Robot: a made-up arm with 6 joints. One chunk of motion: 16 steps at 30 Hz.
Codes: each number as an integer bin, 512 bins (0 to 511) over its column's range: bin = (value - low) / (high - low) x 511, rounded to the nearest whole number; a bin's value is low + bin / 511 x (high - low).
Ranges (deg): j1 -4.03..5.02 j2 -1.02..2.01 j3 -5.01..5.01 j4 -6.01..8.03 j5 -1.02..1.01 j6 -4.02..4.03
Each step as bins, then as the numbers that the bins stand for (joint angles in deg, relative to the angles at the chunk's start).
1 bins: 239 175 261 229 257 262
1 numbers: 0.20 0.02 0.11 0.28 0.00 0.11
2 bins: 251 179 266 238 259 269
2 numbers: 0.42 0.04 0.21 0.53 0.01 0.22
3 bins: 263 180 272 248 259 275
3 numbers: 0.63 0.05 0.32 0.80 0.01 0.31
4 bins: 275 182 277 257 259 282
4 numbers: 0.84 0.06 0.42 1.05 0.01 0.42
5 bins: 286 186 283 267 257 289
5 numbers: 1.04 0.08 0.54 1.33 0.00 0.53
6 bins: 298 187 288 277 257 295
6 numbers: 1.25 0.09 0.64 1.60 0.00 0.63
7 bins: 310 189 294 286 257 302
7 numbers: 1.46 0.10 0.75 1.85 0.00 0.74
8 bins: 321 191 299 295 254 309
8 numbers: 1.66 0.11 0.85 2.10 -0.01 0.85
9 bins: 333 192 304 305 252 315
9 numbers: 1.87 0.12 0.95 2.37 -0.02 0.94
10 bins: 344 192 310 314 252 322
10 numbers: 2.06 0.12 1.07 2.62 -0.02 1.05
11 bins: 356 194 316 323 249 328
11 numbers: 2.27 0.13 1.19 2.86 -0.03 1.15
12 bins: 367 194 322 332 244 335
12 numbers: 2.47 0.13 1.30 3.11 -0.05 1.26
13 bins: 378 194 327 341 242 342
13 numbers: 2.66 0.13 1.40 3.36 -0.06 1.37
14 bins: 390 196 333 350 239 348
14 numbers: 2.88 0.14 1.52 3.61 -0.07 1.46
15 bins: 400 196 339 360 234 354
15 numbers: 3.05 0.14 1.64 3.88 -0.09 1.56
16 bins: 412 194 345 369 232 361
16 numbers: 3.27 0.13 1.75 4.13 -0.10 1.67
